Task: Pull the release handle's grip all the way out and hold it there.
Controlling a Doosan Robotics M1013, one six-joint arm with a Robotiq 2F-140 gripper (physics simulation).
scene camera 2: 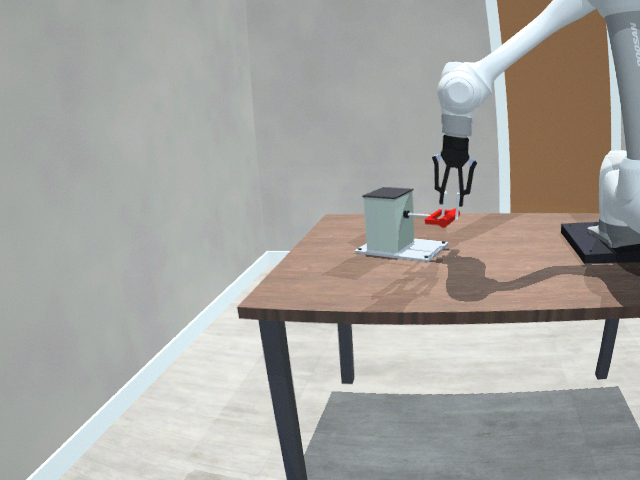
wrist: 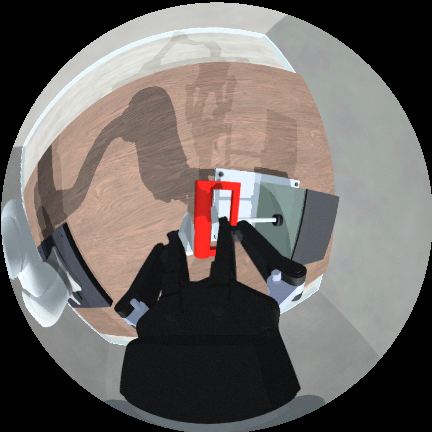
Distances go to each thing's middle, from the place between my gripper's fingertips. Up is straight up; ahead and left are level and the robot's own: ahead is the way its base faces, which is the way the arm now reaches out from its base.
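My gripper: 130 mm short of the base plate [scene camera 2: 420,250], 80 mm to the left of it, 100 mm above it.
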